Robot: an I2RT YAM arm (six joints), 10 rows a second.
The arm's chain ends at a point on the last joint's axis. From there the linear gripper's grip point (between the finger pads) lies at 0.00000 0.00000 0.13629 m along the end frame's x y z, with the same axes.
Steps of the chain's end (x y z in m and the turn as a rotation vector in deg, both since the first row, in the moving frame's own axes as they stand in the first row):
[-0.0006, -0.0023, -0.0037, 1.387, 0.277, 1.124]
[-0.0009, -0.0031, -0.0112, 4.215, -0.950, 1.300]
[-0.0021, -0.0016, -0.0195, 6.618, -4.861, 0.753]
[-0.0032, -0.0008, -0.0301, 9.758, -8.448, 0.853]
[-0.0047, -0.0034, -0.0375, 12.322, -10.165, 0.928]
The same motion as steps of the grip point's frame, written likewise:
[0.0001, -0.0056, -0.0037, 1.387, 0.277, 1.124]
[-0.0030, -0.0131, -0.0116, 4.215, -0.950, 1.300]
[-0.0135, -0.0174, -0.0209, 6.618, -4.861, 0.753]
[-0.0230, -0.0240, -0.0335, 9.758, -8.448, 0.853]
[-0.0283, -0.0325, -0.0428, 12.322, -10.165, 0.928]

